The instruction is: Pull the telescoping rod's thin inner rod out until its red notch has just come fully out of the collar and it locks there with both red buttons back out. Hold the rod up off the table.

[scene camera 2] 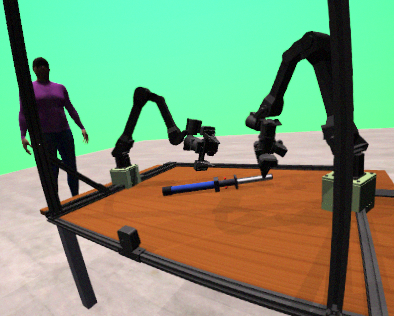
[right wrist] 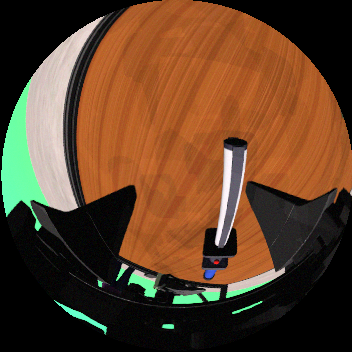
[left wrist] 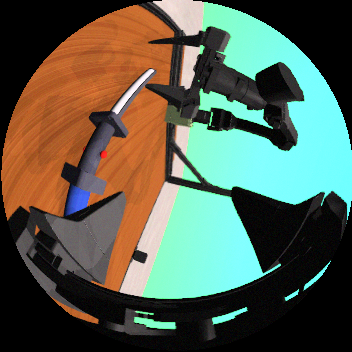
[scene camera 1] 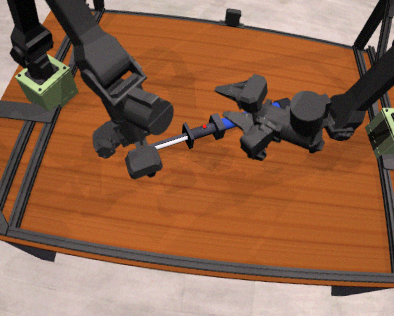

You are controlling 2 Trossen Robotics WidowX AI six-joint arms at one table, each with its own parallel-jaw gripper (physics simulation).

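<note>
The telescoping rod lies on the table. Its blue tube (scene camera 1: 228,123) (scene camera 2: 192,188) (left wrist: 77,202) (right wrist: 209,274) leads into a dark collar (scene camera 1: 201,131) (left wrist: 95,142) between two square flanges. A red button (scene camera 1: 204,126) (left wrist: 103,154) (right wrist: 216,262) stands out on the collar, and part of a second shows in the left wrist view. The thin inner rod (scene camera 1: 171,142) (scene camera 2: 250,179) (left wrist: 131,92) (right wrist: 231,190) sticks out; no red notch shows on it. My left gripper (scene camera 1: 220,102) (left wrist: 178,194) is open above the blue tube. My right gripper (left wrist: 146,64) (right wrist: 192,189) is open, pointing down near the inner rod's free end, nearer its one finger.
The wooden table (scene camera 1: 200,215) (scene camera 2: 200,240) has a dark metal edge frame. Uprights stand at its corners, one upright (scene camera 2: 340,150) in front of the right arm's base. A small black block (scene camera 1: 233,17) (scene camera 2: 128,239) sits on one edge. A person (scene camera 2: 50,110) stands beyond the table.
</note>
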